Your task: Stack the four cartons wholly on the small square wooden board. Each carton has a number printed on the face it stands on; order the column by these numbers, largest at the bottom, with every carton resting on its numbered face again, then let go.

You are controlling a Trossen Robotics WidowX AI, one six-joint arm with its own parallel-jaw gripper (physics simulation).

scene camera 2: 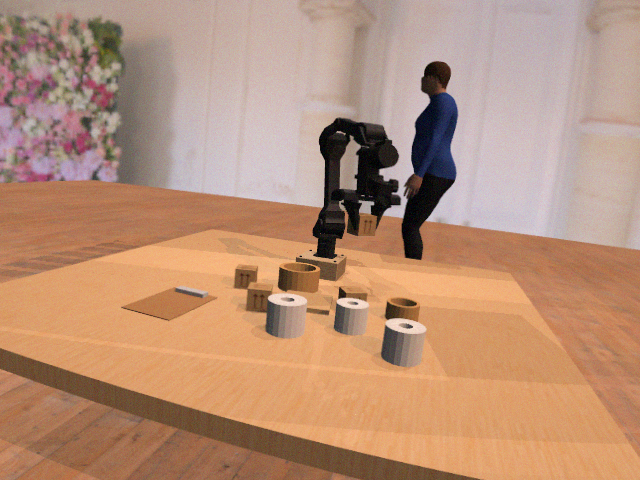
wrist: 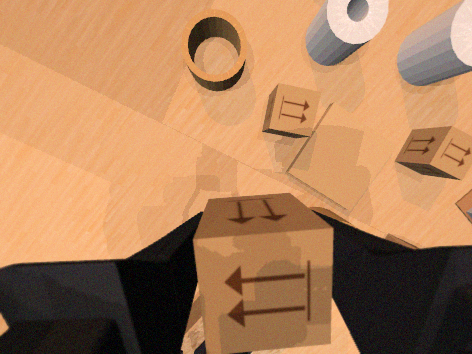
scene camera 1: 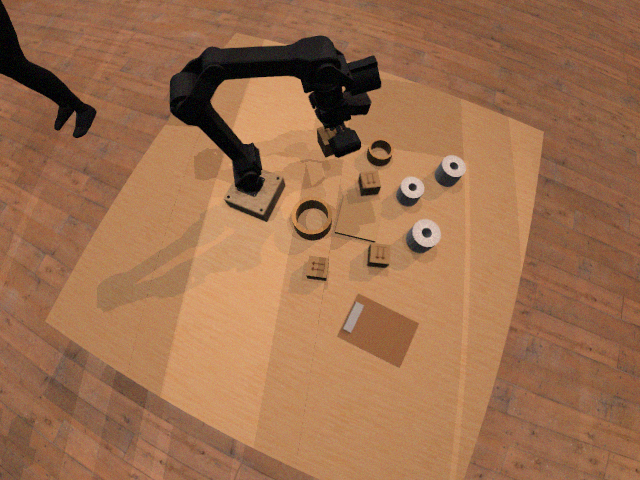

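Seen in the pictures: gripper, between the fingertips: (scene camera 2: 364,230) (wrist: 253,216); arm's base, origin of its link: (scene camera 2: 325,255) (scene camera 1: 250,184).
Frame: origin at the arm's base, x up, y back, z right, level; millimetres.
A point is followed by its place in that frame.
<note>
My gripper (scene camera 1: 334,139) @(x 128, y -208, z -150 mm) (scene camera 2: 364,223) @(x 128, y -208, z -150 mm) (wrist: 253,216) @(x 128, y -208, z -150 mm) is shut on a brown carton (scene camera 1: 325,141) @(x 168, y -191, z -110 mm) (scene camera 2: 361,225) @(x 144, y -228, z -143 mm) (wrist: 265,290) @(x 169, y -196, z -139 mm), held upright in the air well above the table; arrows show on its sides and its underside is hidden. A second carton (scene camera 1: 370,181) @(x -3, y -319, z -148 mm) (scene camera 2: 353,292) @(x -3, y -340, z -161 mm) (wrist: 292,111) @(x -3, y -313, z -157 mm) stands beside the small square wooden board (scene camera 1: 356,222) @(x -45, y -326, z -29 mm) (scene camera 2: 319,303) @(x -45, y -341, z -81 mm) (wrist: 335,160) @(x -45, y -320, z -53 mm). A third carton (scene camera 1: 378,254) @(x -3, y -416, z 49 mm) (scene camera 2: 259,297) @(x -21, y -445, z 34 mm) (wrist: 437,152) @(x -3, y -403, z 22 mm) stands off the board's other side. A fourth carton (scene camera 1: 317,267) @(x -3, y -280, z 147 mm) (scene camera 2: 246,276) @(x -21, y -304, z 133 mm) stands farther out, near the large ring. No carton is on the board. No printed numbers show.
The large wooden ring (scene camera 1: 311,235) @(x -9, y -228, z 70 mm) (scene camera 2: 298,281) @(x -23, y -260, z 2 mm) stands beside the board, the small ring (scene camera 1: 379,160) @(x -23, y -318, z -241 mm) (scene camera 2: 402,312) @(x -28, y -348, z -282 mm) (wrist: 216,78) @(x -15, y -283, z -254 mm) past the second carton. Three white-topped rolls (scene camera 1: 422,240) @(x 12, y -512, z -31 mm) (scene camera 2: 351,319) @(x -22, y -474, z -186 mm) (wrist: 330,47) @(x -17, y -405, z -173 mm) stand beyond the board. A brown clipboard (scene camera 1: 385,333) @(x -55, y -518, z 232 mm) (scene camera 2: 165,305) @(x -55, y -527, z 228 mm) lies flat. A person (scene camera 2: 436,139) stands behind the table.
</note>
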